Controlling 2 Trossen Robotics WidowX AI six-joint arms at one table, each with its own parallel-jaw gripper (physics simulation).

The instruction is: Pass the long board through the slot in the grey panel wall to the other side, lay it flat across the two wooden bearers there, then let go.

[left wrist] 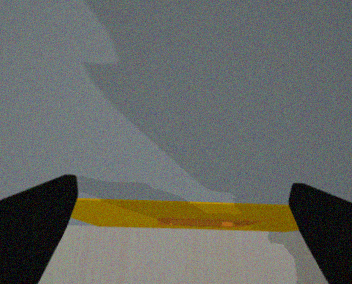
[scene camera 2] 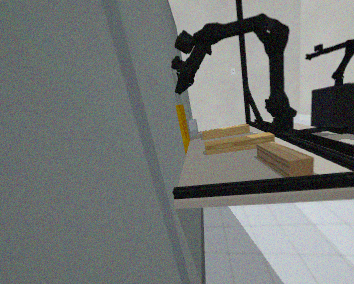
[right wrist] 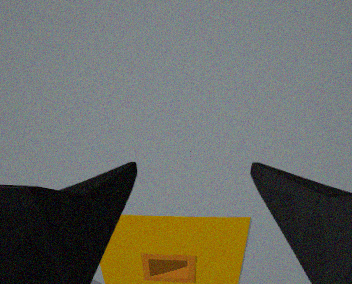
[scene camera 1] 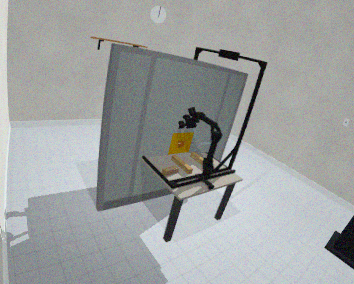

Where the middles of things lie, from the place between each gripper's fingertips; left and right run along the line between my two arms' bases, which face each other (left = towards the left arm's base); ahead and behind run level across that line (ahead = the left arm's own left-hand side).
My left gripper is now 17 cm above the slot [right wrist: 149, 261], 3 cm to the left of it and 3 cm past it.
The slot lies 3 cm behind my right hand, 11 cm to the left of it and 24 cm below it.
